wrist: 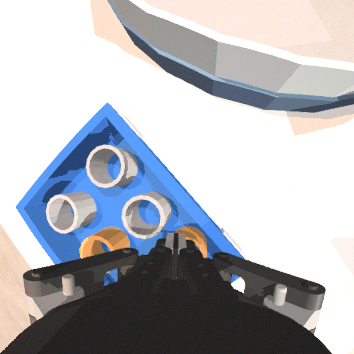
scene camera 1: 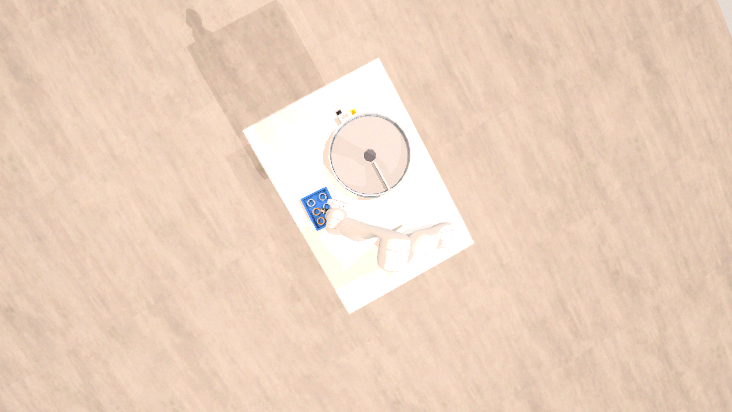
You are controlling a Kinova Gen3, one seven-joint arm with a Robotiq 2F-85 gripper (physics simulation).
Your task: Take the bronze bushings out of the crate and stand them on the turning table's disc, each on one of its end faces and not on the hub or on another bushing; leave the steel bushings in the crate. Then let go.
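Places are measured from the arm's base along level axes (x ahead, y left, z up), in metres.
Where they show: gripper, fingertip midpoint: (wrist: 175,244).
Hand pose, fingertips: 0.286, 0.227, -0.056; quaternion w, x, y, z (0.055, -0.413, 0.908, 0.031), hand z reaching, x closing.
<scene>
Things, the pixels of their top centre, and the offset from my fingertips, as dx, dy, dz. "spot": a spot on its surface instead.
- blue crate, top centre: (wrist: 113,237) (scene camera 1: 321,209) +0.034, +0.044, -0.010
- steel bushing, top centre: (wrist: 104,165) (scene camera 1: 322,196) +0.090, +0.014, -0.017
- further bronze bushing, top centre: (scene camera 1: 320,221) -0.023, +0.073, -0.017
- disc, top centre: (scene camera 1: 370,155) +0.190, -0.298, +0.001
- raised rim, surface spot: (wrist: 250,67) spot: +0.069, -0.127, +0.009
- dark central hub, top centre: (scene camera 1: 370,155) +0.190, -0.298, +0.001
- pale bar, surface spot: (scene camera 1: 380,175) spot: +0.073, -0.304, +0.030
- black block, surface spot: (scene camera 1: 338,112) spot: +0.462, -0.237, -0.039
- yellow block, surface spot: (scene camera 1: 352,111) spot: +0.429, -0.302, -0.001
The blue crate (scene camera 1: 309,213) (wrist: 165,172) holds upright steel bushings. One steel bushing (scene camera 1: 319,196) (wrist: 129,167) is near the far corner, one (scene camera 1: 307,203) (wrist: 86,209) is beside it, and a third (wrist: 162,210) is near the middle. A bronze bushing (scene camera 1: 313,212) (wrist: 117,237) stands left of my gripper in the wrist view. Another bronze bushing (wrist: 198,241) is partly hidden behind the fingertips. A further bronze bushing (scene camera 1: 317,221) shows in the scene view. My gripper (scene camera 1: 323,210) (wrist: 175,244) is shut and empty over the crate. The disc (scene camera 1: 353,174) carries no bushing.
The turning table has a raised rim (wrist: 250,67), a dark central hub (scene camera 1: 369,155) and a pale bar (scene camera 1: 380,175) from hub to rim. A black block (scene camera 1: 338,112) and a yellow block (scene camera 1: 352,111) are beyond its rim. The arm (scene camera 1: 394,250) spans the near table.
</scene>
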